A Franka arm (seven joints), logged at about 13 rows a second.
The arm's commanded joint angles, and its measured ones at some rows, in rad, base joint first. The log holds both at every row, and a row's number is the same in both.
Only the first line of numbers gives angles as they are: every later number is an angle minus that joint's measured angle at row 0.
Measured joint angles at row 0:
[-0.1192 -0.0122 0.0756 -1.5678 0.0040 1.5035 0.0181]
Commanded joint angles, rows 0 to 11:
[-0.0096 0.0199 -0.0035 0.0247 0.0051 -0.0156 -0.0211]
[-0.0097 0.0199 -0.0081 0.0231 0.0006 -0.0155 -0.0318]
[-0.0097 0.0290 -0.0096 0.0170 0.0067 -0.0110 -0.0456]
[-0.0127 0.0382 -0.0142 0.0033 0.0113 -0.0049 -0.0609]
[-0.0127 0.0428 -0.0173 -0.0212 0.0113 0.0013 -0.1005]
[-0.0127 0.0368 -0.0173 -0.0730 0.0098 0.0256 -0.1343]
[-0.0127 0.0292 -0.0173 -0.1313 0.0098 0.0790 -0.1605]
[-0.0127 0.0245 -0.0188 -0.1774 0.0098 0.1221 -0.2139]
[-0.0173 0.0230 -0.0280 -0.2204 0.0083 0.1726 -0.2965]
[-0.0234 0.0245 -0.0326 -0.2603 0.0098 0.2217 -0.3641]
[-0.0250 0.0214 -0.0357 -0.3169 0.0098 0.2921 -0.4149]
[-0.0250 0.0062 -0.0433 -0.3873 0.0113 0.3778 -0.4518]
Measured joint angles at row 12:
[-0.0126 0.0492 -0.0371 -0.2675 0.0014 0.2629 -0.3620]
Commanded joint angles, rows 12 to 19:
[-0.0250 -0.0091 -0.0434 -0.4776 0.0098 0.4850 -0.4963]
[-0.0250 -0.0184 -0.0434 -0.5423 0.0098 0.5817 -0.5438]
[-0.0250 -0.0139 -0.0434 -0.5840 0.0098 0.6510 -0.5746]
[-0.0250 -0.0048 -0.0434 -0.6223 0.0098 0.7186 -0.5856]
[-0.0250 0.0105 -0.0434 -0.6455 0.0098 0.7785 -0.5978]
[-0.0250 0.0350 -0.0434 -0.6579 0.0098 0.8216 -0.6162]
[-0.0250 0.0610 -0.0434 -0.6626 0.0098 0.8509 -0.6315]
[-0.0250 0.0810 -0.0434 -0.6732 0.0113 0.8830 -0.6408]
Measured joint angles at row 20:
[-0.0194 0.0570 -0.0458 -0.6552 0.0015 0.8277 -0.6005]
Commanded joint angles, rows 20 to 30:
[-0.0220 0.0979 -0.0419 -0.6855 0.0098 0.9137 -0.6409]
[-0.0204 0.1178 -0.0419 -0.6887 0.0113 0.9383 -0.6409]
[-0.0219 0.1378 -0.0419 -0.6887 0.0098 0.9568 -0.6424]
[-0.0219 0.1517 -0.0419 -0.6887 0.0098 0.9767 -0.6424]
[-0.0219 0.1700 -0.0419 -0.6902 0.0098 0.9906 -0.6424]
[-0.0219 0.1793 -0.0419 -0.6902 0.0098 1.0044 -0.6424]
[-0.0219 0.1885 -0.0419 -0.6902 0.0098 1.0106 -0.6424]
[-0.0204 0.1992 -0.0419 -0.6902 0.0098 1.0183 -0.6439]
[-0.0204 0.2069 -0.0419 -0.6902 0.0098 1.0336 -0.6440]
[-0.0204 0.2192 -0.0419 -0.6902 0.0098 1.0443 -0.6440]
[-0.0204 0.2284 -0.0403 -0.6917 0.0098 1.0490 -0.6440]
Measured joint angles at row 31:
[-0.0188 0.2116 -0.0439 -0.6877 0.0015 1.0202 -0.6230]
